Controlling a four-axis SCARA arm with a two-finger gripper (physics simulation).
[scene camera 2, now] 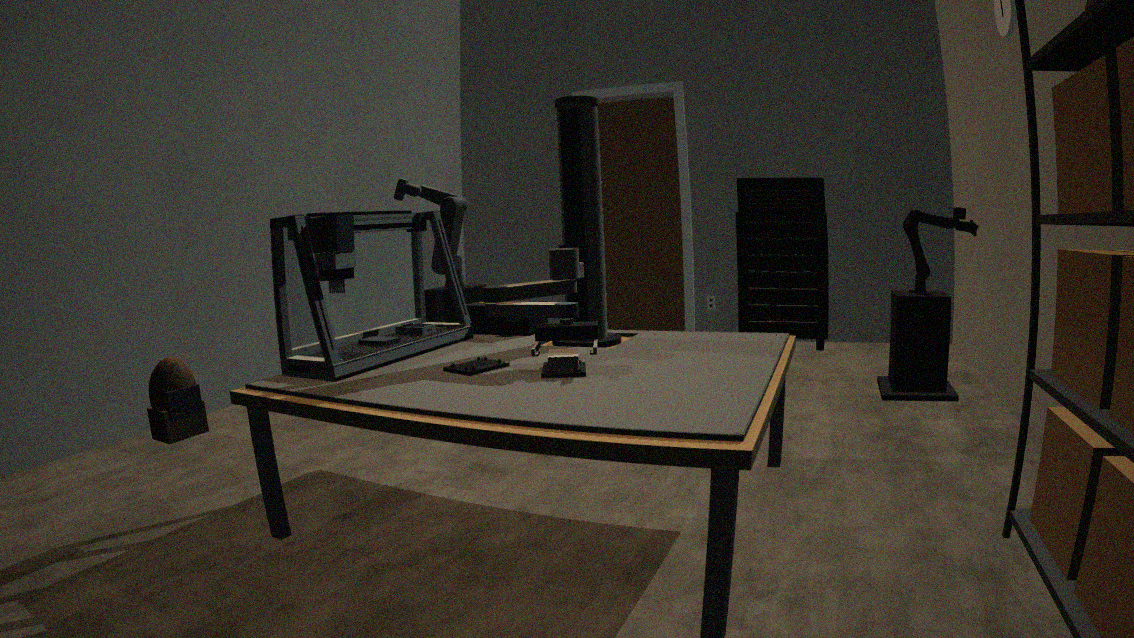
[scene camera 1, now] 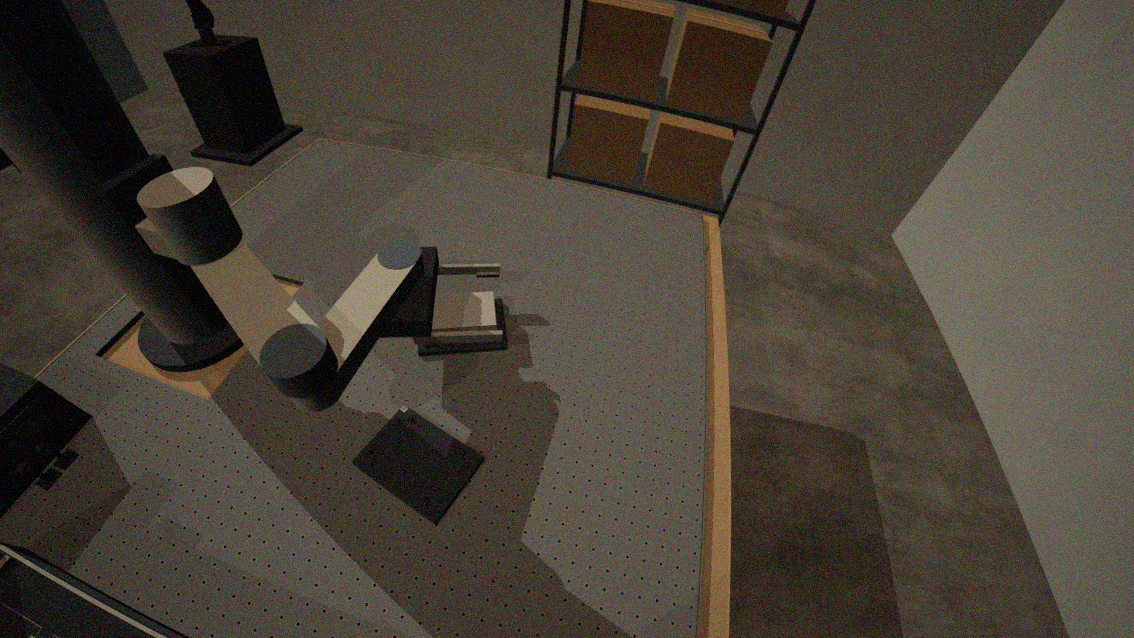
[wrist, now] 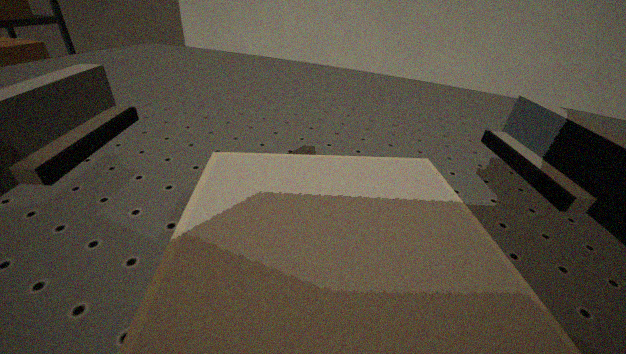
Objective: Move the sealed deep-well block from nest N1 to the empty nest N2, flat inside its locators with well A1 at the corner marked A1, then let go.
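Frame: origin at the arm's base, x ahead, y left, z up, level; millimetres.
Seen in the pictures: gripper, between the fingertips: (scene camera 2: 563, 352) (scene camera 1: 501, 299) (wrist: 317, 103); arm's base, origin of its link: (scene camera 2: 587, 342) (scene camera 1: 205, 321).
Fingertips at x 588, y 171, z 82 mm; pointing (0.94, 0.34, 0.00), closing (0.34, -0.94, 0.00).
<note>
Pixels of each thing's top centre, then the offset from my fingertips to it.
- sealed deep-well block, centre of its top: (wrist: 361, 324) (scene camera 1: 460, 309) (scene camera 2: 563, 352) dx -68, dy -32, dz -16 mm
- dark nest N1, centre of its top: (scene camera 1: 461, 322) (scene camera 2: 563, 365) dx -68, dy -32, dz -51 mm
- dark nest N2, centre of its top: (scene camera 1: 416, 457) (scene camera 2: 475, 361) dx -36, dy -303, dz -47 mm
The sealed deep-well block (scene camera 1: 463, 313) (scene camera 2: 563, 361) (wrist: 320, 240) has a pale, flat top and sits in the dark nest N1 (scene camera 1: 463, 348) (scene camera 2: 563, 372). My gripper (scene camera 1: 489, 302) (scene camera 2: 565, 349) (wrist: 317, 103) is wide open and empty, with one finger towards each long side of the block. The wrist view shows a gap between each pad and the block. How low the fingertips are against the block is hard to tell. The dark nest N2 (scene camera 1: 420, 468) (scene camera 2: 475, 366) is empty, turned at an angle to N1. A small pale mark shows at its back corner; no lettering is readable.
The arm's column (scene camera 1: 170, 269) (scene camera 2: 581, 214) stands behind the nests. A framed machine (scene camera 2: 313, 317) stands at the left of the table in scene camera 2. A shelf rack (scene camera 1: 658, 104) stands beyond the table. Arm shadows fall around N2.
</note>
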